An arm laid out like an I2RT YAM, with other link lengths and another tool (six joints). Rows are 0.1 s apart.
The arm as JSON. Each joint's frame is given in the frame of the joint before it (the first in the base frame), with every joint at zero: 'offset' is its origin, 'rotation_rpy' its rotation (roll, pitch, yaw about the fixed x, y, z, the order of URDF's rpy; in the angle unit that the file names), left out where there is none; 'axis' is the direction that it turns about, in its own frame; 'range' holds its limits. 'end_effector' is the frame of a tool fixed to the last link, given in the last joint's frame.
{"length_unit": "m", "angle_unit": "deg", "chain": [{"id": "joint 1", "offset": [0.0, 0.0, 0.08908], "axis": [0.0, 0.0, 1.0], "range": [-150.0, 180.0]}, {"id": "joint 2", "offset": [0.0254, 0.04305, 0.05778], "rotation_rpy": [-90.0, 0.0, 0.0], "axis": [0.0, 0.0, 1.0], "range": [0.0, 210.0]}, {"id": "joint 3", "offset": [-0.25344, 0.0, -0.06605], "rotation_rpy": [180.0, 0.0, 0.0], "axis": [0.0, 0.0, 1.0], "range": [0.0, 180.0]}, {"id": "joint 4", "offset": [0.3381, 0.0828, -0.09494], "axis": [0.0, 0.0, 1.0], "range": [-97.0, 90.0]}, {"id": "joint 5", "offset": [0.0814, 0.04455, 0.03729], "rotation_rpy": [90.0, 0.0, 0.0], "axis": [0.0, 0.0, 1.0], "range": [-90.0, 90.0]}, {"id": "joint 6", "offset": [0.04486, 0.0, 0.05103], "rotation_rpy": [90.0, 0.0, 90.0], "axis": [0.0, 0.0, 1.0], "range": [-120.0, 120.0]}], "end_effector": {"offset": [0.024, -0.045, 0.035], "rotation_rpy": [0.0, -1.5, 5.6]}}
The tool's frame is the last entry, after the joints.
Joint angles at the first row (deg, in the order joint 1, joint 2, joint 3, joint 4, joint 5, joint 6):
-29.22 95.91 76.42 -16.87 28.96 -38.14
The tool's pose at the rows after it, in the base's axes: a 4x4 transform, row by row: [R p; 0 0 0 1], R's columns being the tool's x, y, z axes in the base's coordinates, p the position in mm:
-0.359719 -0.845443 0.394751 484.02; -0.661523 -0.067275 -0.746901 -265.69; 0.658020 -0.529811 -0.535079 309.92; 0 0 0 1
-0.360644 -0.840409 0.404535 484.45; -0.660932 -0.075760 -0.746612 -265.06; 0.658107 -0.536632 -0.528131 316.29; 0 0 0 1
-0.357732 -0.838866 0.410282 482.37; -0.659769 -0.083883 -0.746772 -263.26; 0.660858 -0.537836 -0.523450 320.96; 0 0 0 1
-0.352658 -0.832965 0.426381 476.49; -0.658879 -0.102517 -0.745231 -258.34; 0.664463 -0.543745 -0.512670 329.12; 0 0 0 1
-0.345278 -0.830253 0.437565 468.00; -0.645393 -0.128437 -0.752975 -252.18; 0.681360 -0.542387 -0.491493 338.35; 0 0 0 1
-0.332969 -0.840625 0.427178 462.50; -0.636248 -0.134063 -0.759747 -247.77; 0.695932 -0.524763 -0.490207 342.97; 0 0 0 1
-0.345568 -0.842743 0.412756 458.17; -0.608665 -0.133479 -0.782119 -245.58; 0.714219 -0.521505 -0.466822 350.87; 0 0 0 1
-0.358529 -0.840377 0.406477 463.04; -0.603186 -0.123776 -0.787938 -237.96; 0.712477 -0.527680 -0.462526 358.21; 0 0 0 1
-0.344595 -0.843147 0.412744 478.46; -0.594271 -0.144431 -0.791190 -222.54; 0.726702 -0.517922 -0.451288 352.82; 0 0 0 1
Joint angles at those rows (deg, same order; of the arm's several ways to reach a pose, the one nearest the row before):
-29.20 96.47 77.39 -17.06 28.62 -38.06
-29.18 96.20 77.89 -17.14 28.31 -38.32
-29.18 95.39 77.63 -17.25 28.13 -38.75
-29.18 93.29 76.36 -17.01 27.53 -39.58
-29.18 90.47 74.36 -16.18 27.59 -41.28
-29.01 88.92 73.68 -17.20 28.42 -42.24
-28.81 87.73 73.24 -16.77 30.30 -42.89
-27.46 88.22 74.88 -18.21 32.00 -41.51
-24.91 90.05 75.67 -17.10 34.16 -41.58

